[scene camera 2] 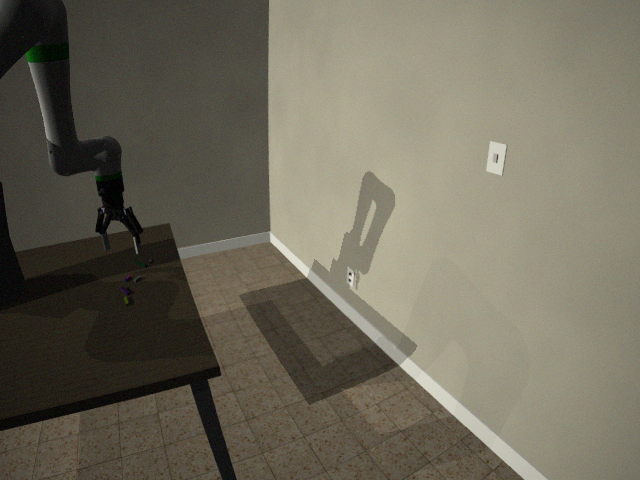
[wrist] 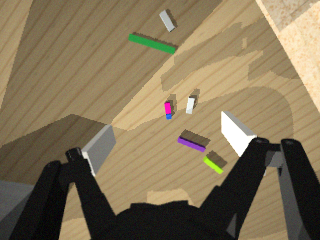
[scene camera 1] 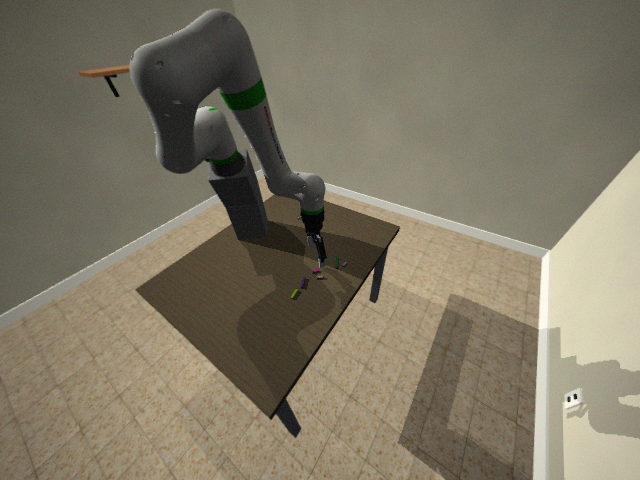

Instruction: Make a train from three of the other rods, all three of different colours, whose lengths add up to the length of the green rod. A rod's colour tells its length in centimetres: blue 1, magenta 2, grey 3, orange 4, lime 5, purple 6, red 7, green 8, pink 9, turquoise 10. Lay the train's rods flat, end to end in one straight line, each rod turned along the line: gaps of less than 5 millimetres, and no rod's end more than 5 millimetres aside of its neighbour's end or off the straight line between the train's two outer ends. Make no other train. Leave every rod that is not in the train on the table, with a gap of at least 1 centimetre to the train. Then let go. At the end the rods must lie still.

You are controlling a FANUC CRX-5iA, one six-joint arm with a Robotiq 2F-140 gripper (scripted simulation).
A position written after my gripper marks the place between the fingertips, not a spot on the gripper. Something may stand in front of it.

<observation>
I see my gripper (scene camera 2: 122,250).
My gripper is seen too in the wrist view (wrist: 166,128).
</observation>
